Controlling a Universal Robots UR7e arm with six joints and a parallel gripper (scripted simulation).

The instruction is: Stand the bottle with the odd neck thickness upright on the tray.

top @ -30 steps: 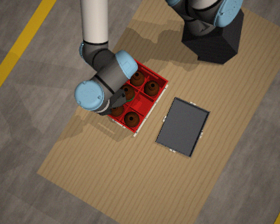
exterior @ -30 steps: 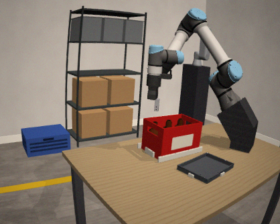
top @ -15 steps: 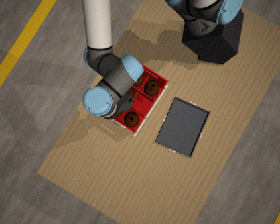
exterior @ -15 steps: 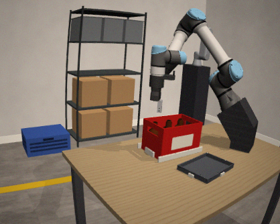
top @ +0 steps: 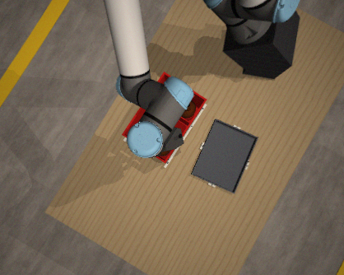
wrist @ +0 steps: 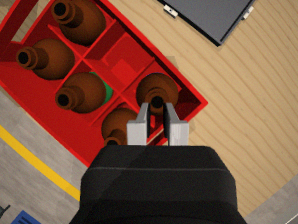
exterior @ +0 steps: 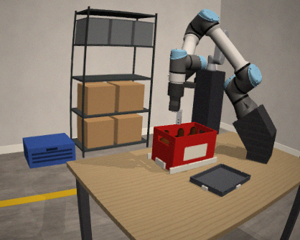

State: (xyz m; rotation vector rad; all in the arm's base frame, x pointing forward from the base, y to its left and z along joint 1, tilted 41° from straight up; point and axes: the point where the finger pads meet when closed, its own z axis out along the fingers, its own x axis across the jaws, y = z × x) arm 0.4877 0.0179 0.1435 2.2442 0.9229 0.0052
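The red crate lies 160 mm below my hand, 90 mm behind it and 40 mm to the right of it. From my hand the other things lie so: dark grey tray (240 mm to the left, 230 mm below, 90 mm behind).
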